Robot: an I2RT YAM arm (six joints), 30 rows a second.
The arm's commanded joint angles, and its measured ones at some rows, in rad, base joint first. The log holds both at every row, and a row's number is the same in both.
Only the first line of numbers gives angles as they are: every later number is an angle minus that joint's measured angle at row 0.
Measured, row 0: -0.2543 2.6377 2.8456 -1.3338 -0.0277 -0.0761
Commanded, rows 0 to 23: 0.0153 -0.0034 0.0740 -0.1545 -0.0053 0.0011; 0.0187 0.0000 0.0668 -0.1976 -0.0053 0.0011; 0.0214 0.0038 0.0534 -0.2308 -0.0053 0.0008; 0.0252 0.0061 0.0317 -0.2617 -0.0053 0.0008; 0.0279 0.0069 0.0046 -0.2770 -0.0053 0.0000; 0.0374 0.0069 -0.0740 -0.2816 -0.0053 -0.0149; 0.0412 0.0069 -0.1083 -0.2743 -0.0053 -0.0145; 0.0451 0.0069 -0.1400 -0.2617 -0.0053 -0.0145; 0.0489 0.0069 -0.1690 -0.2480 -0.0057 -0.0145; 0.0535 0.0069 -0.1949 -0.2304 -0.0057 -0.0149; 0.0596 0.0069 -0.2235 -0.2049 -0.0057 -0.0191; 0.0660 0.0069 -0.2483 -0.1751 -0.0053 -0.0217; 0.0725 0.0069 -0.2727 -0.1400 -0.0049 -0.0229; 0.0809 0.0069 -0.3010 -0.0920 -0.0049 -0.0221; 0.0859 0.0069 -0.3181 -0.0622 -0.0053 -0.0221; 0.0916 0.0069 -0.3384 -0.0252 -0.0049 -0.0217; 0.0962 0.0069 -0.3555 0.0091 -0.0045 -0.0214; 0.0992 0.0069 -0.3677 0.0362 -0.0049 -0.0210; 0.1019 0.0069 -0.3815 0.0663 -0.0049 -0.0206; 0.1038 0.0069 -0.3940 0.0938 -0.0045 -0.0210; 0.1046 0.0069 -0.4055 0.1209 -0.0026 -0.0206; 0.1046 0.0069 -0.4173 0.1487 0.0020 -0.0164; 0.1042 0.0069 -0.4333 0.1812 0.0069 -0.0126; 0.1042 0.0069 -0.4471 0.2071 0.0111 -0.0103
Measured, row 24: 0.0992 -0.0015 -0.4063 0.1507 -0.0015 -0.0034
